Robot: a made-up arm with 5 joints.
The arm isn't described. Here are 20 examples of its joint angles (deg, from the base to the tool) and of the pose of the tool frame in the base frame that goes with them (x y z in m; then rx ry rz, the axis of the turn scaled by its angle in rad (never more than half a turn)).
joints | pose
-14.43 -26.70 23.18 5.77 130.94 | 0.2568 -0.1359 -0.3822 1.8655 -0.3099 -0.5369
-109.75 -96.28 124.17 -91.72 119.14 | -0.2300 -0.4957 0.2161 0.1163 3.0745 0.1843
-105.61 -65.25 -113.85 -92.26 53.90 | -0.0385 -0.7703 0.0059 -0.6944 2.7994 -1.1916
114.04 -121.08 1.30 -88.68 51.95 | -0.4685 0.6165 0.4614 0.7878 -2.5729 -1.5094
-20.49 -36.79 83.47 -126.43 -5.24 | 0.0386 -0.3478 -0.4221 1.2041 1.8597 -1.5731
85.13 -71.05 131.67 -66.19 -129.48 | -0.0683 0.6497 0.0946 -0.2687 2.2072 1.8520
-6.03 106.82 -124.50 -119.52 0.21 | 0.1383 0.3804 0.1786 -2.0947 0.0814 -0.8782
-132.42 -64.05 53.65 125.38 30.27 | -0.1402 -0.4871 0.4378 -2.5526 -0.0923 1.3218
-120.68 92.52 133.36 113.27 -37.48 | 0.0922 0.0688 -0.0907 -0.1567 2.5113 1.1854
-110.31 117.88 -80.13 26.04 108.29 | -0.1919 0.0991 -0.0865 -1.2842 1.8255 1.4833
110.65 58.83 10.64 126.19 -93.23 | 0.2416 -0.0221 0.5005 0.1765 -0.8643 2.9415
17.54 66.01 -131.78 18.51 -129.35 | 0.0753 0.1694 0.0861 1.3224 2.5471 0.0732
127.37 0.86 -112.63 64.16 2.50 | 0.3762 0.1569 0.3905 -1.7038 2.1439 -0.1779
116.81 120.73 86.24 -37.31 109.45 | -0.0411 0.0046 0.2212 -0.5037 1.0101 0.3416
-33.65 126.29 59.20 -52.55 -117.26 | -0.2837 0.1919 0.3435 -1.2464 -0.8749 -0.7976
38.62 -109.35 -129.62 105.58 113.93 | -0.2386 0.5909 -0.1042 -1.3570 0.3399 0.4909
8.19 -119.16 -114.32 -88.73 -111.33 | -0.2514 0.2639 -0.0818 0.7113 -1.2933 2.5638
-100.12 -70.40 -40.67 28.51 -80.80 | 0.0867 -0.5620 0.0280 -2.3814 0.9993 0.4515
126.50 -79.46 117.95 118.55 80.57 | -0.1190 0.2701 0.6609 1.4879 -0.4686 0.1248
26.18 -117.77 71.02 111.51 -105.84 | -0.3637 0.4708 -0.2832 -2.4754 -0.5431 0.3717
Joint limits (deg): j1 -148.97..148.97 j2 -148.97..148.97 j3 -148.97..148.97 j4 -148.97..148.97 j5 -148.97..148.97
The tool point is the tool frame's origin. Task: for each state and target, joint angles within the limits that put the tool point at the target. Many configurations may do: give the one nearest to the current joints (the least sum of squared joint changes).
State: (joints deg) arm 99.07 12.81 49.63 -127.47 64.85
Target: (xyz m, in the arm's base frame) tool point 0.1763 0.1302 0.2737
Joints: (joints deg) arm 98.94 66.18 76.78 -142.06 100.63
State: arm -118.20 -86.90 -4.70 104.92 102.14
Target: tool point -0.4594 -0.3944 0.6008
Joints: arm -146.93 -136.49 -26.55 73.56 126.23
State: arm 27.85 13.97 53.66 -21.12 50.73
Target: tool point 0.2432 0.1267 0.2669
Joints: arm 73.25 9.67 53.78 24.61 -5.32
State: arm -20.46 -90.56 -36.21 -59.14 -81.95
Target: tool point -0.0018 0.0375 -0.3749
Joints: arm -31.52 -71.02 -88.06 -31.42 -88.16
